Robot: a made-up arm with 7 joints.
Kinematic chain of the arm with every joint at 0, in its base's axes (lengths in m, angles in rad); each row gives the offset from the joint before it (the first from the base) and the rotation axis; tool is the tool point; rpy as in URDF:
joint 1: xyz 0 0 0.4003 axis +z
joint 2: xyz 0 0 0 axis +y
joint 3: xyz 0 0 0.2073 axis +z
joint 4: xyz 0.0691 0 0 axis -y
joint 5: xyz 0.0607 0 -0.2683 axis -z
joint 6: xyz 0 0 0 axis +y
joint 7: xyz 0.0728 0 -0.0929 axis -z
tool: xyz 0 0 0 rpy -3.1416 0 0
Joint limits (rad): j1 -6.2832..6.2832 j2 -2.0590..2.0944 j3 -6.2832..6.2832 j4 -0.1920..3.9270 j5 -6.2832..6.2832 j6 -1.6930..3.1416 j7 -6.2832..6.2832
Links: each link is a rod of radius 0.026 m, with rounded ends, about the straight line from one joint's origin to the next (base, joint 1, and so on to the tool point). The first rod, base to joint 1, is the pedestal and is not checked.
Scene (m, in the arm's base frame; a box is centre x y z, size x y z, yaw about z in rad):
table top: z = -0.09
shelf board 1: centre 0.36 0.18 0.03 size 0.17 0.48 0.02 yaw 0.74
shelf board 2: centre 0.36 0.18 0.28 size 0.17 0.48 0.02 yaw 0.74
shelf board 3: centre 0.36 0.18 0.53 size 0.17 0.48 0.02 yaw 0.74
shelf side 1: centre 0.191 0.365 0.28 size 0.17 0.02 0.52 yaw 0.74
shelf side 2: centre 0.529 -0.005 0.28 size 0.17 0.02 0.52 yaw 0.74
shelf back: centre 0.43 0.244 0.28 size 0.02 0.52 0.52 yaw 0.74
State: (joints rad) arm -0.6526 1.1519 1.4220 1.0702 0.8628 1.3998 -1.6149
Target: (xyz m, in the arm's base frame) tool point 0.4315 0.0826 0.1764
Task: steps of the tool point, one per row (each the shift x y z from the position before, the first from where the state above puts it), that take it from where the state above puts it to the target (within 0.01 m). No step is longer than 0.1 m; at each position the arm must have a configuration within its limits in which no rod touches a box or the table.
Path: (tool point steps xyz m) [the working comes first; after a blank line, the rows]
Joints at the target: -0.7954 1.4189 0.8730 1.4887 0.8829 1.0867 -1.6149
Straight joint move there: touches shelf board 2.

1: 0.0398 -0.0852 -0.0026
2: 0.0165 -0.0894 -0.0050
3: -0.0069 -0.0876 -0.0059
4: -0.0287 -0.0794 -0.0052
5: -0.0469 -0.0654 -0.0037
6: 0.0243 0.0017 -0.0321
7: 0.0222 0.0130 -0.0497
8: 0.0120 0.0265 -0.0649
9: -0.0075 0.0364 -0.0750
10: 0.0789 0.0572 -0.0033
11: 0.0591 0.0688 0.0033

